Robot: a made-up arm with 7 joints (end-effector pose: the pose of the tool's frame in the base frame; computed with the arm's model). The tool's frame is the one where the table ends.
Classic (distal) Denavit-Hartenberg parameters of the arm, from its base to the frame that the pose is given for. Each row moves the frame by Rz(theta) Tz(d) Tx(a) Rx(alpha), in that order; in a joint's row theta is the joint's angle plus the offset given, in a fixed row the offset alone. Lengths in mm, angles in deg.
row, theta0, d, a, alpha
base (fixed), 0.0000, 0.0, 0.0, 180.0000
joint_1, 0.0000, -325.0, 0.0, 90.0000
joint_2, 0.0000, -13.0, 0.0, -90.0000
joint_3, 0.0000, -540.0, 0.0, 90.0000
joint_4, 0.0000, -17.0, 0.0, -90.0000
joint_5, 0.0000, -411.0, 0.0, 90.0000
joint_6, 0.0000, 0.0, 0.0, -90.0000
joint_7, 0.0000, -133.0, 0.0, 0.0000
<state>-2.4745 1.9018 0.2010 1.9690 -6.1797 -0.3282 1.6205</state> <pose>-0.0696 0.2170 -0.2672 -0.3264 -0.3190 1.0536</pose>
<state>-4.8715 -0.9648 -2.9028 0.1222 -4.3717 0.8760 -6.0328</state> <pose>-0.0328 0.8571 0.9162 1.9845 -1.2103 -0.3836</pose>
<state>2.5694 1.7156 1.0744 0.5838 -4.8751 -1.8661 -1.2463</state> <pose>-0.7632 -0.3410 0.0176 -0.9791 0.0241 1.7607</pose>
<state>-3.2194 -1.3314 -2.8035 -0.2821 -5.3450 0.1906 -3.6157</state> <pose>0.9957 0.1008 0.7145 -0.7674 -1.8989 0.4578</pose>
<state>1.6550 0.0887 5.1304 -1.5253 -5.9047 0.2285 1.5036</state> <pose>-0.5032 0.1827 0.9323 -0.7478 1.8538 -1.0480</pose>
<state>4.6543 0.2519 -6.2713 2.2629 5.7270 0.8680 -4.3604</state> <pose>-0.0404 0.3549 0.3948 -0.1731 0.4044 -0.0171</pose>
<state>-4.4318 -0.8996 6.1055 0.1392 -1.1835 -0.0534 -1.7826</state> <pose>0.1985 0.7730 1.0554 2.0192 1.5382 -0.8053</pose>
